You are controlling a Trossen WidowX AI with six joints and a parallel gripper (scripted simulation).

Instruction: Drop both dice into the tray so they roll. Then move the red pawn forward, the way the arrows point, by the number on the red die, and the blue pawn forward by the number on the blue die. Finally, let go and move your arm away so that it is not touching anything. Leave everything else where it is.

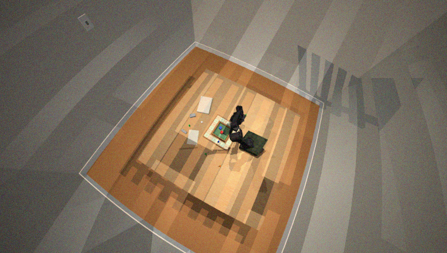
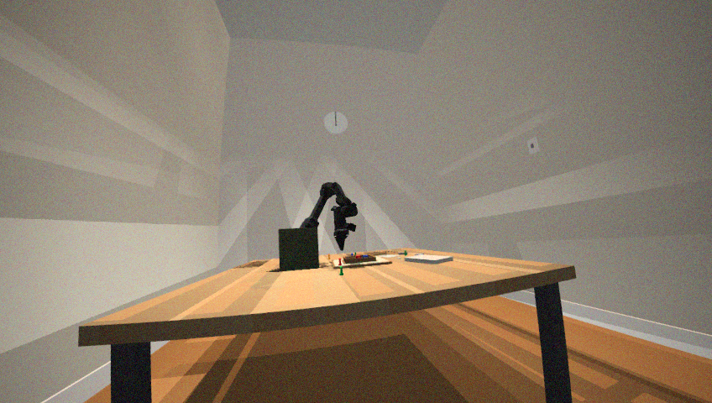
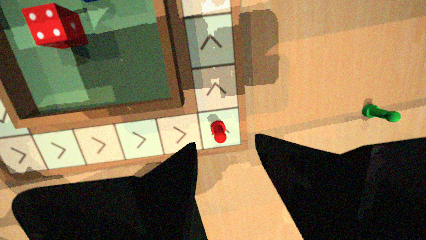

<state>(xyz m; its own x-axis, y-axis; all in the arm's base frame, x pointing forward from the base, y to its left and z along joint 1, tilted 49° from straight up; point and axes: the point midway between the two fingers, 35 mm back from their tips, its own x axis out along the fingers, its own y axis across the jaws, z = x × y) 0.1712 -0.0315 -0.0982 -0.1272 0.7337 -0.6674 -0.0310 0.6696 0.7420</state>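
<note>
Right now the red pawn is 50 mm below my gripper tip and 10 mm behind it. From my gripper tip the other things lie so: green tray (110 mm to the left, 90 mm ahead, 80 mm below); white pad (420 mm ahead, 70 mm below, 40 mm to the right).
</note>
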